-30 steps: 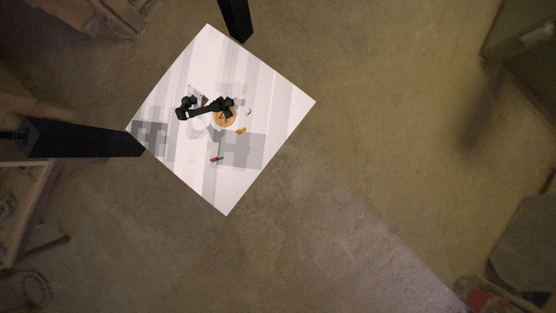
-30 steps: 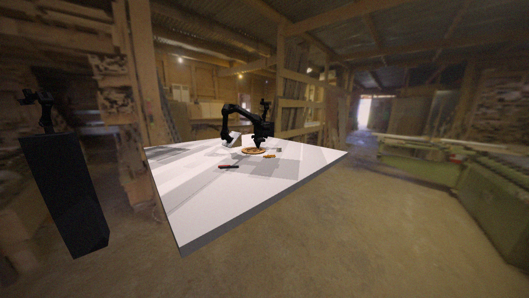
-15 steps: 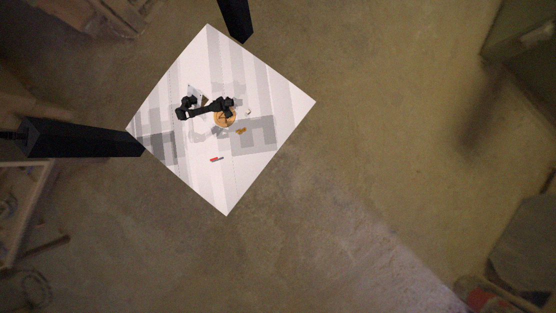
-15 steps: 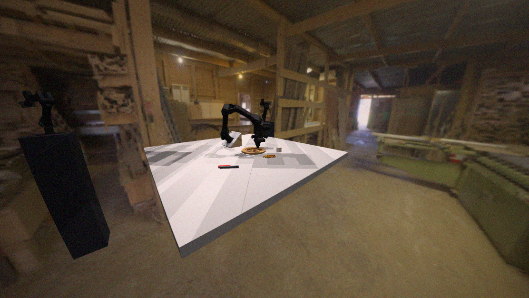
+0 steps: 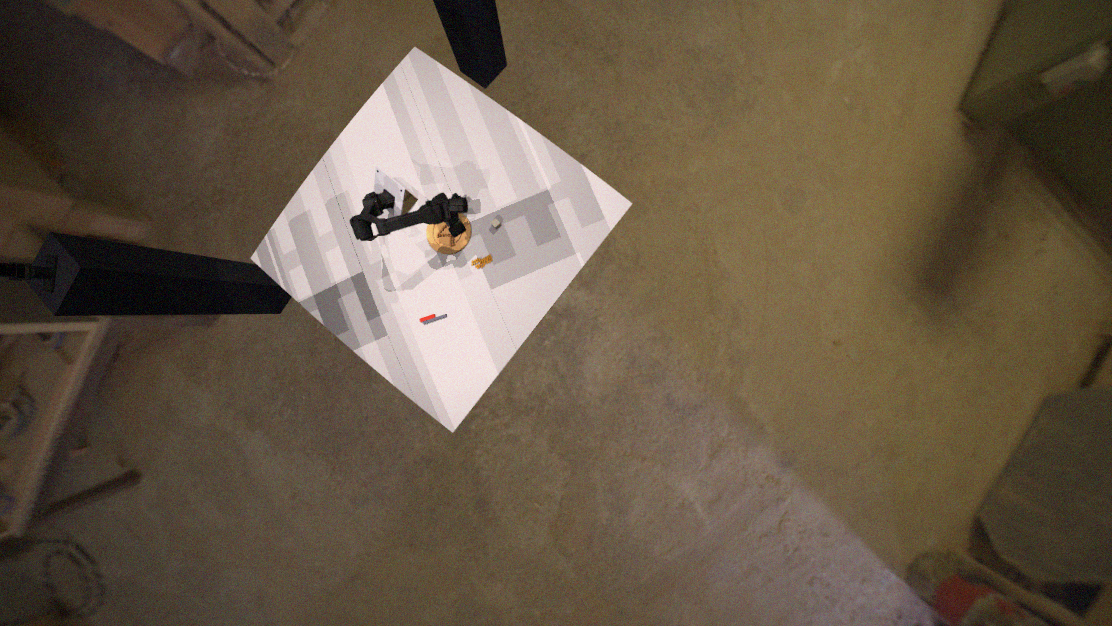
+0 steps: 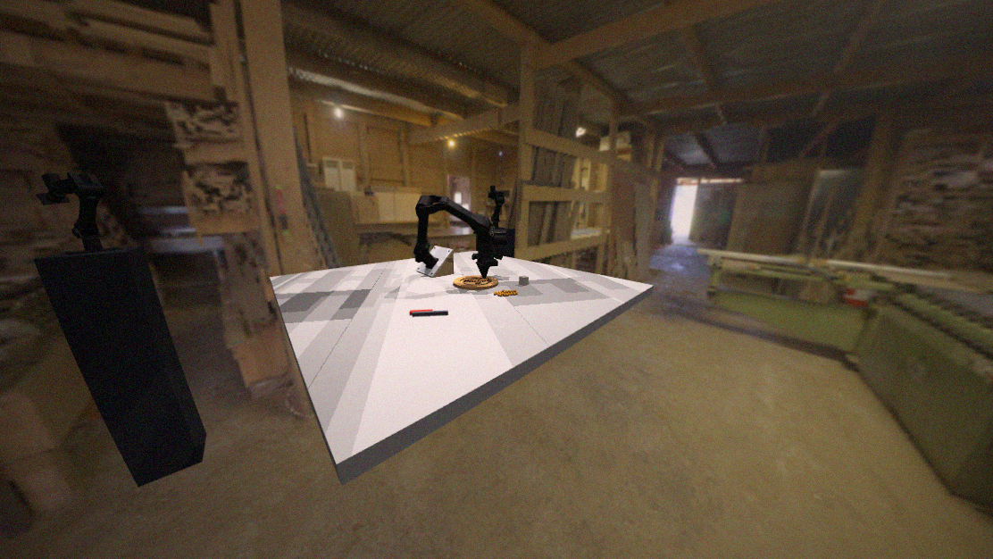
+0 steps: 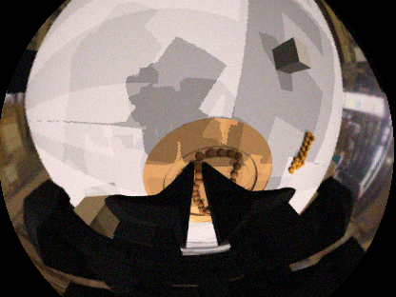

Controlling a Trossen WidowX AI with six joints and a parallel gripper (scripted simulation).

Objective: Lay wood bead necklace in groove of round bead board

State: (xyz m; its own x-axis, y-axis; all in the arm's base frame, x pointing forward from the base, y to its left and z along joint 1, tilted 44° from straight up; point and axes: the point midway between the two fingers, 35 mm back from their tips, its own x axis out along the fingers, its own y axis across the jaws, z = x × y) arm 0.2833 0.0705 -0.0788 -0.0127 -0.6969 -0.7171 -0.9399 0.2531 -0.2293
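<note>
My gripper tip is now 15 cm short of the small grey cube and 10 cm to the right of it. The rest, counted from my gripper tip: black marker (19 cm ahead, 40 cm to the right, 1 cm below).
</note>
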